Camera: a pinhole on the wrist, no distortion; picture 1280 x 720 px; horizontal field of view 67.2 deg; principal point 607.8 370.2 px. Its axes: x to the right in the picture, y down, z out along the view. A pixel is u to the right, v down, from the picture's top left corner.
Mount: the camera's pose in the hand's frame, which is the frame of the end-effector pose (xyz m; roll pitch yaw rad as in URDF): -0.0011 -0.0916 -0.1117 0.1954 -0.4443 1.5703
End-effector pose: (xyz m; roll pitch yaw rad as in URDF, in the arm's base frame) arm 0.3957 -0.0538 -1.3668 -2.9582 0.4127 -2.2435
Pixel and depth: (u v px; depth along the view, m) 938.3 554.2 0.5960
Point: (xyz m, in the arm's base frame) 0.7189 -0.0662 -1.8119
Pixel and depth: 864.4 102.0 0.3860
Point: 0.5031 -0.2347 -1.6434
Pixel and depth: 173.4 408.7 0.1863
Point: 0.5655 -0.2353 -1.3534
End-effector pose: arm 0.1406 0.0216 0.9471 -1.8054 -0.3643 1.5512
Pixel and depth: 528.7 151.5 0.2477
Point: 0.0058 0.0543 1.1548
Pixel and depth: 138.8 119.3 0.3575
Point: -0.0607 0.0482 1.3353
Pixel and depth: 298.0 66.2 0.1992
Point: 0.0624 0.0389 1.1842
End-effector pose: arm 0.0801 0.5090 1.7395 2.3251 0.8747 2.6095
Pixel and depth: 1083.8 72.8 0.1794
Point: 0.1047 0.4928 1.6001
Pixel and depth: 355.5 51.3 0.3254
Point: 0.1269 0.3479 1.4190
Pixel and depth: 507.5 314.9 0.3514
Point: 0.2169 0.3655 1.4670
